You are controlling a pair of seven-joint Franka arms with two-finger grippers.
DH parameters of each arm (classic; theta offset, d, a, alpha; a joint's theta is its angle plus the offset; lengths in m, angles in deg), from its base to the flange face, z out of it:
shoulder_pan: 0 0.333 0 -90
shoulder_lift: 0 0 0 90
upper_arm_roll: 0 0.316 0.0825 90
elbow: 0 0 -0.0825 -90
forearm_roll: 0 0.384 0 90
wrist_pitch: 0 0 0.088 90
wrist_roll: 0 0.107 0 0
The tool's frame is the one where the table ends.
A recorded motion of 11 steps. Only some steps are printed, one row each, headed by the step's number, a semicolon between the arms.
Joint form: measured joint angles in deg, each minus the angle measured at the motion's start. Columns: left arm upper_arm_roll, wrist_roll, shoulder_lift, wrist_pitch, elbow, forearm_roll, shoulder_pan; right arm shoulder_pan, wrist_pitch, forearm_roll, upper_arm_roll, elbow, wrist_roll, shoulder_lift.
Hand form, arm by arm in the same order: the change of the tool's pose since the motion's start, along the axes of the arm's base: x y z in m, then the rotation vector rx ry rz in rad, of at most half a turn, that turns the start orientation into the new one. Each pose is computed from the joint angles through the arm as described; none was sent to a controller.
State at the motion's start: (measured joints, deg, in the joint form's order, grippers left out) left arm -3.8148 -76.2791 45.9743 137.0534 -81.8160 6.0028 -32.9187; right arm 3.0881 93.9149 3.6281 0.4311 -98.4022 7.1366 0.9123
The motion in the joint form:
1: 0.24 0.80 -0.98 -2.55 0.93 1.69 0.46; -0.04 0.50 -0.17 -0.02 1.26 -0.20 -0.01
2: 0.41 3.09 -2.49 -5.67 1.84 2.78 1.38; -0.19 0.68 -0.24 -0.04 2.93 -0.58 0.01
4: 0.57 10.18 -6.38 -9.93 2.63 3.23 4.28; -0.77 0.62 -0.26 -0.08 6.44 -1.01 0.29
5: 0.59 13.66 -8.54 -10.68 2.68 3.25 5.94; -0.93 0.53 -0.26 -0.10 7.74 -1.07 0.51
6: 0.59 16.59 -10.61 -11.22 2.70 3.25 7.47; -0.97 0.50 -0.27 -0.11 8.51 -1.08 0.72
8: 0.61 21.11 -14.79 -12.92 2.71 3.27 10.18; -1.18 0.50 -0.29 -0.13 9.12 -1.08 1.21
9: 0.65 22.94 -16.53 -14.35 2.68 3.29 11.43; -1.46 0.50 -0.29 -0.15 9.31 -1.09 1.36
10: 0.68 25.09 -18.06 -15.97 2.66 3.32 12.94; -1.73 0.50 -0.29 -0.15 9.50 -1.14 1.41
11: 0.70 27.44 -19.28 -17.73 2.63 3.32 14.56; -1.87 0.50 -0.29 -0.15 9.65 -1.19 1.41
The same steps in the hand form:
1: 0.0070 0.0069 0.0155 0.0331 -0.0100 -0.0175; 0.0030 -0.0008 0.0111 -0.0009 -0.0312 0.0023
2: 0.0163 0.0191 0.0369 0.0650 -0.0152 -0.0448; 0.0058 -0.0024 0.0250 0.0001 -0.0635 0.0059
4: 0.0374 0.0545 0.0863 0.0963 -0.0338 -0.1101; 0.0108 -0.0083 0.0514 0.0025 -0.1192 0.0026
5: 0.0475 0.0741 0.1134 0.0984 -0.0588 -0.1381; 0.0127 -0.0100 0.0599 0.0031 -0.1366 0.0006
6: 0.0555 0.0925 0.1394 0.0993 -0.0850 -0.1591; 0.0141 -0.0105 0.0642 0.0033 -0.1458 -0.0001
8: 0.0647 0.1275 0.1901 0.1065 -0.1281 -0.1827; 0.0170 -0.0127 0.0644 0.0028 -0.1480 -0.0041
9: 0.0669 0.1449 0.2093 0.1163 -0.1337 -0.1884; 0.0179 -0.0157 0.0645 0.0024 -0.1487 -0.0091
10: 0.0695 0.1653 0.2254 0.1298 -0.1324 -0.1952; 0.0184 -0.0184 0.0656 0.0022 -0.1512 -0.0130
11: 0.0721 0.1870 0.2371 0.1454 -0.1226 -0.2038; 0.0185 -0.0198 0.0669 0.0021 -0.1538 -0.0145

